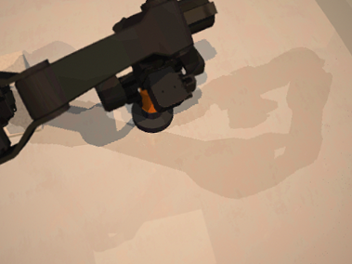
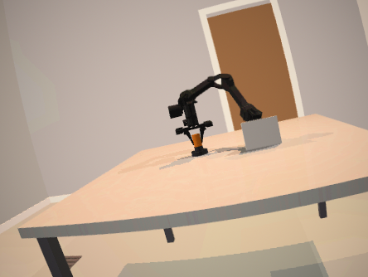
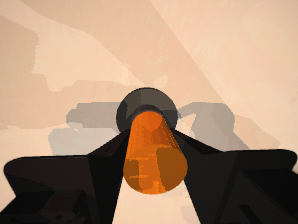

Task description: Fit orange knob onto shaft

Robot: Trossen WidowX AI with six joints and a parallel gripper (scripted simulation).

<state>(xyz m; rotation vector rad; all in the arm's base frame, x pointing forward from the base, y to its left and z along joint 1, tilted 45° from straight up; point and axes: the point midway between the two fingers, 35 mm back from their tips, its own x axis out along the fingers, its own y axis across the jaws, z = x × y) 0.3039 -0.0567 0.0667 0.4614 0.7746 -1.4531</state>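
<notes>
Now: the orange knob 30 mm above my gripper tip. Also, from my gripper tip: round pedestal (20 mm below).
</notes>
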